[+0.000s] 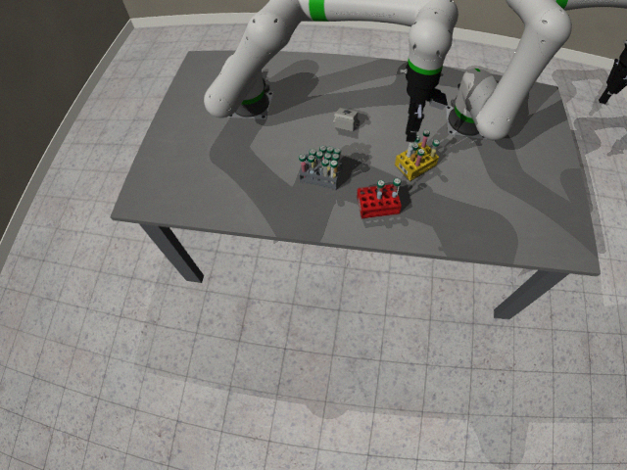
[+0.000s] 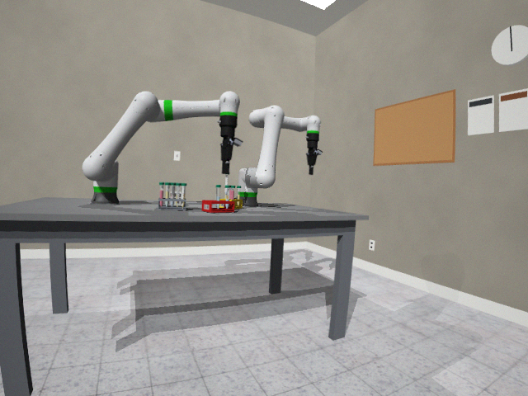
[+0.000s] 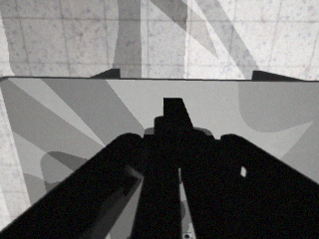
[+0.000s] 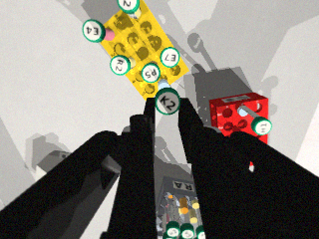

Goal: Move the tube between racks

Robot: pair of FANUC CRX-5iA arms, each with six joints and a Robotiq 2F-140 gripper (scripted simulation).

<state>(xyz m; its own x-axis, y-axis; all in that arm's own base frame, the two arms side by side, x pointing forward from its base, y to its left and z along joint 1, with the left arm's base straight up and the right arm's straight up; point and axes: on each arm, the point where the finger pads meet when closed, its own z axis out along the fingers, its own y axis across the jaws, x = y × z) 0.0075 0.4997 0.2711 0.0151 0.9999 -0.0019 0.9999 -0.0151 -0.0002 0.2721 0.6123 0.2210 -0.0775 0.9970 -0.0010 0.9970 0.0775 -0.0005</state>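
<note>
The green-capped tube marked k2 is 10 mm to the left of my right hand and 80 mm below it. Round my right hand: green-capped tube marked h1: 130 mm ahead, 30 mm to the right, 150 mm below; then green-capped tube marked r4: 150 mm ahead, 80 mm to the right, 150 mm below; then yellow rack RB: 40 mm behind, 50 mm to the left, 190 mm below.
</note>
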